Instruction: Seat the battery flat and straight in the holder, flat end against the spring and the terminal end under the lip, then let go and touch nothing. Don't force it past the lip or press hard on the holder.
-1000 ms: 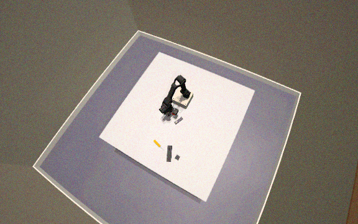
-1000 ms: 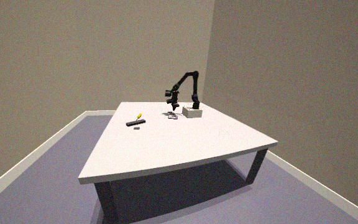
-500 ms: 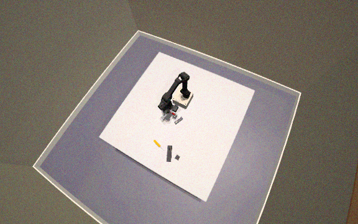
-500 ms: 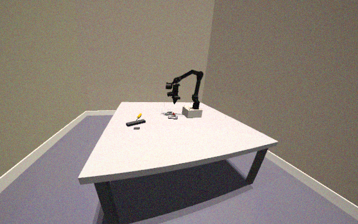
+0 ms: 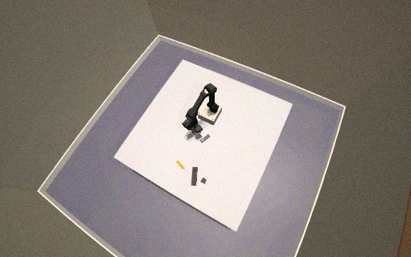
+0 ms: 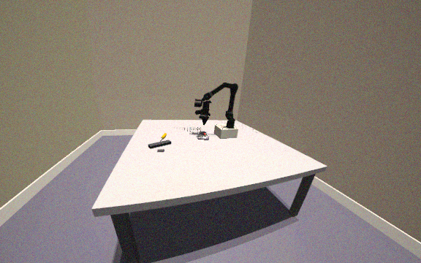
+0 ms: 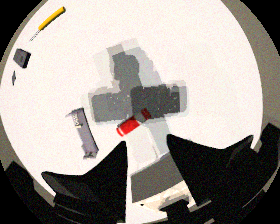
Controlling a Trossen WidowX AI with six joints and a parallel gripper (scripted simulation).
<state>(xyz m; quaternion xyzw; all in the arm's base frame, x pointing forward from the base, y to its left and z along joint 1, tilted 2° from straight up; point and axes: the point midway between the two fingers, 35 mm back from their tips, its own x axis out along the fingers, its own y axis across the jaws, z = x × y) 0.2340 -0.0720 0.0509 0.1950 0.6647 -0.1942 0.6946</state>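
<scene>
Now: gripper tip 90 mm above the battery and 20 mm to the right of it. The rest, counted from my gripper tip: yellow-handled screwdriver (370 mm ahead, 90 mm below, 60 mm to the left); then dark bar (390 mm ahead, 190 mm to the left, 80 mm below).
</scene>
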